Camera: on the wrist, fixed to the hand. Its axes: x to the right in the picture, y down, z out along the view.
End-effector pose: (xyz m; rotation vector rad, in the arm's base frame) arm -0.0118 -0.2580 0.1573 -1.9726 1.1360 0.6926
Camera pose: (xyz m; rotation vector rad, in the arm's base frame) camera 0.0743 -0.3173 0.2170 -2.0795 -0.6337 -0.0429
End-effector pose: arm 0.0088 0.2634 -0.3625 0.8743 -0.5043 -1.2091
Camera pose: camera 0.0384 0.2612 -0.4791 1.1526 0.2524 -2.6773
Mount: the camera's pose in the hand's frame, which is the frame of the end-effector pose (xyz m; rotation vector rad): 0.0237 -0.0763 -0.0900 -0.0424 -0.1330 -1.5692
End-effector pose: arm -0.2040 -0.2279 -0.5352 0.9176 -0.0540 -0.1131
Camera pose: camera -0.1776 -0.2057 -0.6505 0.7194 0.5601 -1.6163
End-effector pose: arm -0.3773 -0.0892 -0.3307 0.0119 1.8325 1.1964
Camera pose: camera -0.4194 -0.1834 -0.3926 -1.1124 1.0904 0.0727
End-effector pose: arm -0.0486 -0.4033 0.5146 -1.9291 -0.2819 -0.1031
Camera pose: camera -0.0387 -0.4571 0.6218 -1.3168 -1.8073 -0.9874
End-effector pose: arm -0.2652 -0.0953 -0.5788 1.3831 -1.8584 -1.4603
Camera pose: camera -0.1707 -0.1578 -0.6192 -2.1242 0.3301 1.4974
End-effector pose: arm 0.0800 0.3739 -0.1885 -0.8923 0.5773 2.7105
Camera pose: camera 0.1333 0.4054 -0.2917 -0.6596 -0.2204 1.3017
